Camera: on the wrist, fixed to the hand. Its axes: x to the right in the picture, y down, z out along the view.
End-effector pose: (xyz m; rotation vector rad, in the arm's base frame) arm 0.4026 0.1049 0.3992 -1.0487 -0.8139 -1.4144
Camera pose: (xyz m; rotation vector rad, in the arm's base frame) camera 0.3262 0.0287 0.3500 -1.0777 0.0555 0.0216
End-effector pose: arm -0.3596 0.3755 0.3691 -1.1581 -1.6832 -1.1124
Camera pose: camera -0.4010 0.2644 0.3664 -1.7450 -0.4008 0.0668
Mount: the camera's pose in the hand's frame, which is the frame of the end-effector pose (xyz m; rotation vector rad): -0.0202 -0.0620 -0.0991 0.1786 -0.0029 1.5850
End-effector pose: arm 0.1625 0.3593 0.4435 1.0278 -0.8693 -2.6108
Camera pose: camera 0.2459 0.3725 0.3601 0.0919 -1.1806 -1.1757
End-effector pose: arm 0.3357 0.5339 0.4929 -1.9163 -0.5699 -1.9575
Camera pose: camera 0.2195 0.5363 0.4690 -1.3587 0.6423 -0.7750
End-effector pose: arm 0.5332 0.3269 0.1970 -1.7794 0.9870 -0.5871
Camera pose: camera 0.4697 0.3038 0.2945 -0.4308 1.8394 0.3467
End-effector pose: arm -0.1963 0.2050 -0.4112 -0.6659 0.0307 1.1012
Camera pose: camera -0.1251 0.1205 -0.4544 -0.3927 0.7497 2.5649
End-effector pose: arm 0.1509 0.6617 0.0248 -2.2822 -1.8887 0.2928
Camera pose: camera 0.1135 0.6533 0.1371 -2.9775 0.3336 0.5447
